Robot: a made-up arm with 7 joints. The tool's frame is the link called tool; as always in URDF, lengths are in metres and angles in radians. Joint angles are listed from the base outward.
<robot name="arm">
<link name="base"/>
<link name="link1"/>
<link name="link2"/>
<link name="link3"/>
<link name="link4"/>
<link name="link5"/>
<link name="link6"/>
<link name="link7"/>
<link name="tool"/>
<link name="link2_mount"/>
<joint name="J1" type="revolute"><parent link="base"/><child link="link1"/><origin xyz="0 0 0.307" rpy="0 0 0"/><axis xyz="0 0 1"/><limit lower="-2.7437" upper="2.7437"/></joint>
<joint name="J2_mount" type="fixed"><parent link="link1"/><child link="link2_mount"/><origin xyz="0 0 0" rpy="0 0 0"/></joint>
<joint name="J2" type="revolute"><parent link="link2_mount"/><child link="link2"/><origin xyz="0 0 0" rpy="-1.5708 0 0"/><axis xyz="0 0 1"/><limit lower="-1.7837" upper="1.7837"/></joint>
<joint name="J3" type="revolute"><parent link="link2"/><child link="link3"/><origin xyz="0 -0.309 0" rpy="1.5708 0 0"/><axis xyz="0 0 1"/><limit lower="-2.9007" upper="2.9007"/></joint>
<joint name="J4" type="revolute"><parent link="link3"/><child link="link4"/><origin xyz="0.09 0 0" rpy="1.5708 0 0"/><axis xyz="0 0 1"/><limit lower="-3.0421" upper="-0.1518"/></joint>
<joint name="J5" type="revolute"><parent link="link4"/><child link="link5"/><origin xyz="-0.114 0.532 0" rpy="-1.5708 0 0"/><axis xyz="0 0 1"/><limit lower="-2.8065" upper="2.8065"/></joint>
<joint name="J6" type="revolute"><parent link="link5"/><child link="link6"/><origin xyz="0 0 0" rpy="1.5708 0 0"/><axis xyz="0 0 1"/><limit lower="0.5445" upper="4.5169"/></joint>
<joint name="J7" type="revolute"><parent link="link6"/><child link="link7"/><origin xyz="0.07 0 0" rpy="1.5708 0 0"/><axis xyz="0 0 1"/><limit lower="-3.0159" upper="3.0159"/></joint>
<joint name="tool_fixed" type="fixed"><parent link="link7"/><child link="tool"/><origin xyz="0 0 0" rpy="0 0 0"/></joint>
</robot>
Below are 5 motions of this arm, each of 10 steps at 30 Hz.
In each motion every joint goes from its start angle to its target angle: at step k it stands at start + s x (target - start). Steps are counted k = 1, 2, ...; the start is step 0. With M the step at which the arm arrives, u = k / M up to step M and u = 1 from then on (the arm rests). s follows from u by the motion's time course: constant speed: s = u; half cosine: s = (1 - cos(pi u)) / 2; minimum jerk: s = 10 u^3 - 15 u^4 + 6 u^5.
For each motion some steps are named. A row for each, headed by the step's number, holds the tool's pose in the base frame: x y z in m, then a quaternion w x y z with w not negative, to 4 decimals.
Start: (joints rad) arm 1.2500 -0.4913 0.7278 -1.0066 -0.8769 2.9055 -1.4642
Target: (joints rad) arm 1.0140 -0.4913 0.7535 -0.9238 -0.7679 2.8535 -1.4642
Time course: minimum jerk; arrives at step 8
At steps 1, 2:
1: -0.3547 0.0460 1.1045 0.2812 -0.2462 0.2807 0.8840
2: -0.3534 0.0490 1.1061 0.2853 -0.2413 0.2836 0.8832

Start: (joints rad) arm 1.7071 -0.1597 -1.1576 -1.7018 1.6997 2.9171 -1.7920
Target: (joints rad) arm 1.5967 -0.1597 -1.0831 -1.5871 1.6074 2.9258 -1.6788
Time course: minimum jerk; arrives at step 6
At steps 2, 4, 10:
2: 0.5949 0.2160 0.6918 0.2868 -0.6576 -0.2431 -0.6529
4: 0.5932 0.1940 0.7356 0.2822 -0.6414 -0.2271 -0.6763
10: 0.5917 0.1858 0.7513 0.2804 -0.6353 -0.2214 -0.6847

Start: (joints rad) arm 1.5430 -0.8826 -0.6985 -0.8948 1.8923 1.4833 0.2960
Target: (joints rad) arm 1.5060 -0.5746 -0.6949 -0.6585 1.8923 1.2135 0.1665
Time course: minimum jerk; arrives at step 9
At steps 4, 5, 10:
4: 0.2586 -0.3210 1.1330 0.8025 -0.1407 -0.5797 0.0093
5: 0.2376 -0.2932 1.1524 0.7767 -0.1569 -0.6099 -0.0056
10: 0.1975 -0.2344 1.1838 0.7213 -0.1842 -0.6671 -0.0279

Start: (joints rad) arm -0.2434 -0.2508 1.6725 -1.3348 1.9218 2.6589 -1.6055
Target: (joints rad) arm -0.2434 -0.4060 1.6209 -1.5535 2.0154 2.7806 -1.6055
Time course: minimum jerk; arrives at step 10
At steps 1, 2, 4, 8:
1: 0.0169 0.6349 0.8192 0.6427 -0.3316 -0.5288 -0.4442
2: 0.0165 0.6371 0.8126 0.6384 -0.3379 -0.5299 -0.4444
4: 0.0158 0.6473 0.7779 0.6147 -0.3709 -0.5342 -0.4464
8: 0.0235 0.6604 0.6965 0.5506 -0.4474 -0.5374 -0.4559

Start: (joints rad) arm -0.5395 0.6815 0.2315 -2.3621 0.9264 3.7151 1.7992
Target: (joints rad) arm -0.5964 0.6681 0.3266 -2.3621 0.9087 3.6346 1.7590
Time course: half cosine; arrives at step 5
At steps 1, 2, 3, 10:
1: 0.4357 -0.1661 0.0162 0.1471 -0.0020 0.9636 -0.2230
2: 0.4402 -0.1616 0.0179 0.1502 -0.0101 0.9663 -0.2088
3: 0.4457 -0.1560 0.0203 0.1542 -0.0203 0.9691 -0.1913
10: 0.4519 -0.1497 0.0232 0.1590 -0.0320 0.9716 -0.1720

